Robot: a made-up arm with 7 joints.
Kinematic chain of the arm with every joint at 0, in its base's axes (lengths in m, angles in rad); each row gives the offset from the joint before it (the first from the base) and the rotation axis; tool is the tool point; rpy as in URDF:
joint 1: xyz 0 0 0.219 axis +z
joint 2: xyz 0 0 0 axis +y
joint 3: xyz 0 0 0.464 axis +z
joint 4: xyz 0.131 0 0 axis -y
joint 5: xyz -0.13 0 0.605 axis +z
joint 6: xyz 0 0 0 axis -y
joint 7: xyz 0.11 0 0 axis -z
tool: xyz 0 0 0 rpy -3.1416 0 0
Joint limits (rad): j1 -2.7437..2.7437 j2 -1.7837..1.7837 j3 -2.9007..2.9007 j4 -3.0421..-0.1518 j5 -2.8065..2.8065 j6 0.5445..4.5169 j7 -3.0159..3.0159
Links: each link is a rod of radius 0.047 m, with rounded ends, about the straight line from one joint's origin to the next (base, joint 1, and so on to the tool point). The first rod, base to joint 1, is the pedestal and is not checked.
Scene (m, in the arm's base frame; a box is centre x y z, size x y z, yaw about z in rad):
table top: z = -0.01
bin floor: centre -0.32 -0.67 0 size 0.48 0.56 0.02 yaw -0.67
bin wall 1: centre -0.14 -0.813 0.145 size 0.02 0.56 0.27 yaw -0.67
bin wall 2: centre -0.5 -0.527 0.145 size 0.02 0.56 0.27 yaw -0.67
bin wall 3: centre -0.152 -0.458 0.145 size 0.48 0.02 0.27 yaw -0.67
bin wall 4: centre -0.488 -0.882 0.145 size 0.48 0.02 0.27 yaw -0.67
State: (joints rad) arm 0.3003 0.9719 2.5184 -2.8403 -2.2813 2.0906 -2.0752
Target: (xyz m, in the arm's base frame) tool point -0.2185 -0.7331 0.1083
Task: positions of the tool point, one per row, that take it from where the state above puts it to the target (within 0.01 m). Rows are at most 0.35 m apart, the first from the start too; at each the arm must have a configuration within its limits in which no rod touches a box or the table.
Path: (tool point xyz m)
1: -0.5007 0.0500 0.5059
2: -0.5828 -0.0603 0.5862
3: -0.6252 -0.2241 0.6624
4: -0.5649 -0.4735 0.5010
5: -0.4177 -0.6532 0.3102
6: -0.2185 -0.7331 0.1083

